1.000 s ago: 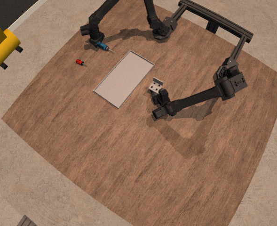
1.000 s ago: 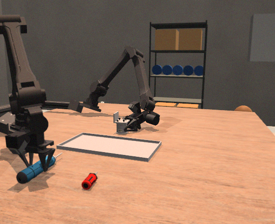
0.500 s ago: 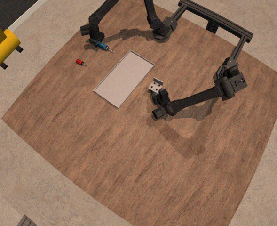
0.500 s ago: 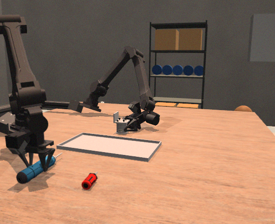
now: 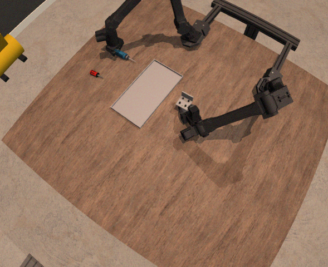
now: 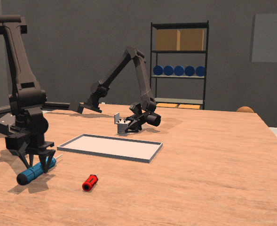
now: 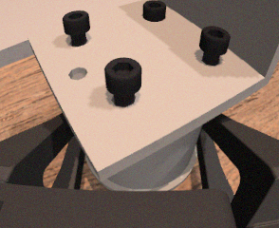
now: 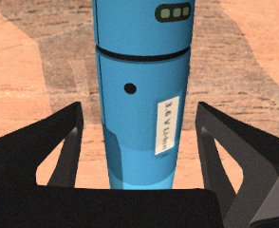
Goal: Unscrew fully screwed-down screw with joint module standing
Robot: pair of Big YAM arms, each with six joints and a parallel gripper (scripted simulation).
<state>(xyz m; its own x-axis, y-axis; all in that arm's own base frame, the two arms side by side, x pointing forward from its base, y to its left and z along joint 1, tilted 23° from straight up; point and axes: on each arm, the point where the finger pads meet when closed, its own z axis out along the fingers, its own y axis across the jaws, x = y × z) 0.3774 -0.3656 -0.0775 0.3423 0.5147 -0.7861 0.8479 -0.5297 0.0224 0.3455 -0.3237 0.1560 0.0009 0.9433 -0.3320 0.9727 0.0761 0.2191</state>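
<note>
Now: left hand 10 mm below the joint module. Round my left hand: shallow grey tray: 220 mm to the right, 60 mm ahead, 20 mm below; then pale l-shaped bracket: 50 mm above; then red manual screwdriver: 550 mm to the right, 180 mm ahead, 10 mm below.
</note>
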